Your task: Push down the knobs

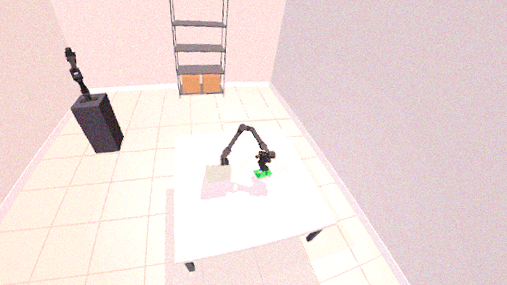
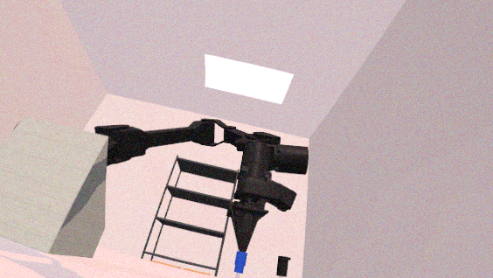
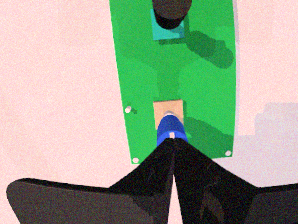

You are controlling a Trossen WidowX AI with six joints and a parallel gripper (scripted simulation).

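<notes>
Now: gripper tip 70 mm short of the black knob and 10 mm above it. The rest, counted from my gripper tip: blue knob (10 mm below).
</notes>
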